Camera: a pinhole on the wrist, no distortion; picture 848 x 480 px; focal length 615.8 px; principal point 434.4 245.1 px. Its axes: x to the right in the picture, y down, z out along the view. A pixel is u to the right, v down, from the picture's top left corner.
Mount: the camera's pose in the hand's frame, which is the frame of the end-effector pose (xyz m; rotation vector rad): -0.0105 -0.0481 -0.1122 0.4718 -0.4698 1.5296
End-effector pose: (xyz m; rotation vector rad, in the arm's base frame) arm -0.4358 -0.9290 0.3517 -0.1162 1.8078 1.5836
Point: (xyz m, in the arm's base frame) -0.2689 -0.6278 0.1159
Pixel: 598 69
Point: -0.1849 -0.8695 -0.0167
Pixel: 220 173
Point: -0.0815 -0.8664 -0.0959
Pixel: 183 224
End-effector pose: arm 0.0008 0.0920 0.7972 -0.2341 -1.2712 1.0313
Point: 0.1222 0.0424 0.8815
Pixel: 134 109
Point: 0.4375 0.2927 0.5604
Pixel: behind the camera
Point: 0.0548 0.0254 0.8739
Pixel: 484 204
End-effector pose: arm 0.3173 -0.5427 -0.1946 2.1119 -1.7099 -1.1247
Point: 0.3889 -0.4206 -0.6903
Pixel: 406 120
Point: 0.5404 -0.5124 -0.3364
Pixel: outside the picture
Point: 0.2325 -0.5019 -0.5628
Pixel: 650 60
